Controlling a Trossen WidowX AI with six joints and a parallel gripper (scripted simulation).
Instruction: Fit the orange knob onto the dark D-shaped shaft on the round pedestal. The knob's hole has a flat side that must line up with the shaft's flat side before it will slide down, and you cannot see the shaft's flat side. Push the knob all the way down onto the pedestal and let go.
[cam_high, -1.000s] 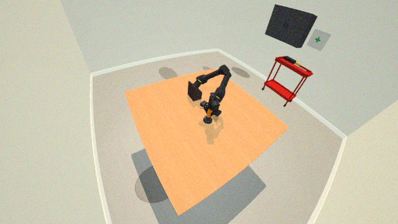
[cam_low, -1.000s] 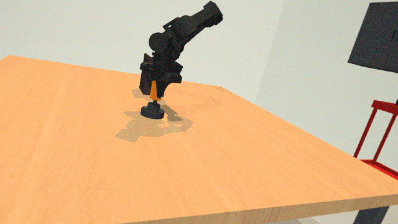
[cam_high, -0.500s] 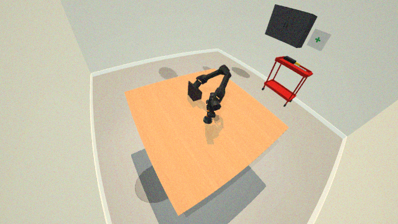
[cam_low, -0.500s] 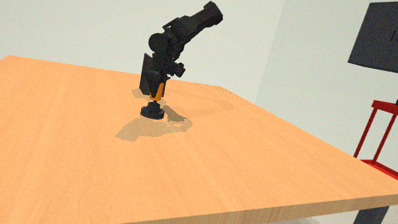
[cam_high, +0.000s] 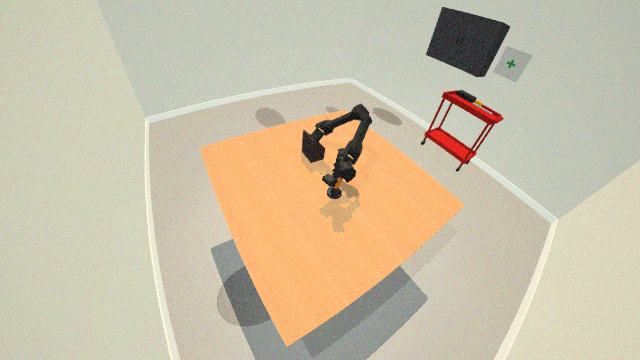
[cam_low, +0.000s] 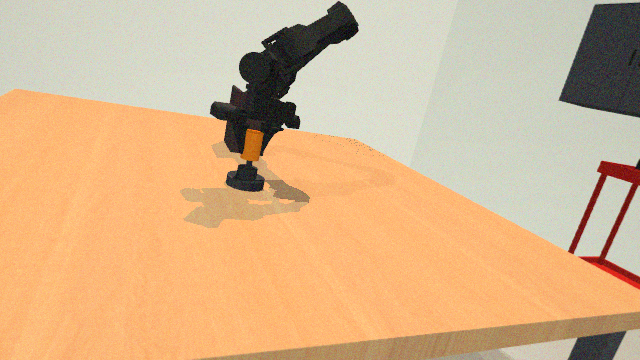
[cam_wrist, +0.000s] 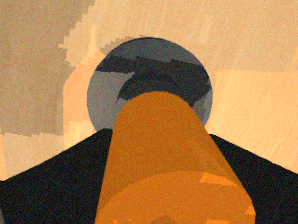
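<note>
The orange knob is 2 cm above my gripper tip. From my gripper tip the other things lie so: round dark pedestal 4 cm below.
</note>
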